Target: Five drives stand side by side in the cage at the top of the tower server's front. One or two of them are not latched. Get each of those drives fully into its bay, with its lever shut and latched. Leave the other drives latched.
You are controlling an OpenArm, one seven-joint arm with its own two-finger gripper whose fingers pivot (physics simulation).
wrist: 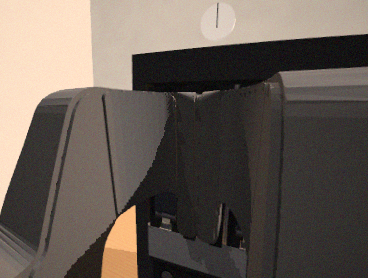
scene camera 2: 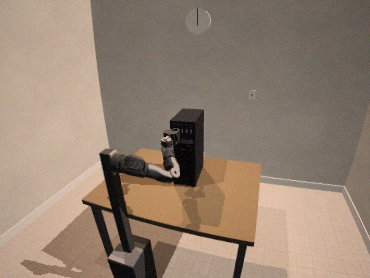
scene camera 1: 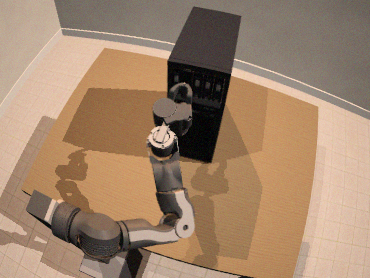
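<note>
The black tower server (scene camera 1: 212, 37) (scene camera 2: 199, 150) (wrist: 240, 57) stands upright on the table. Its drive cage is at the top of the front. Upright drives (scene camera 1: 205, 86) show right of the fingers in scene camera 1, and the leftmost drive (scene camera 1: 176, 79) shows beside them. My gripper (scene camera 1: 185, 86) (scene camera 2: 177, 132) (wrist: 204, 163) is shut and empty, its fingertips together at the left part of the cage, low in the wrist view. The fingers hide the drive behind them. Whether they touch it, and how its lever stands, I cannot tell. Other levers are too dark to judge.
The wooden table (scene camera 1: 125, 65) (scene camera 2: 235, 175) bears the server. The arm reaches in from the front left. A grey strip (wrist: 172, 247) runs along the cage's bottom, below the fingertips. A wall with a round clock (scene camera 2: 197, 21) (wrist: 218, 21) is behind the server.
</note>
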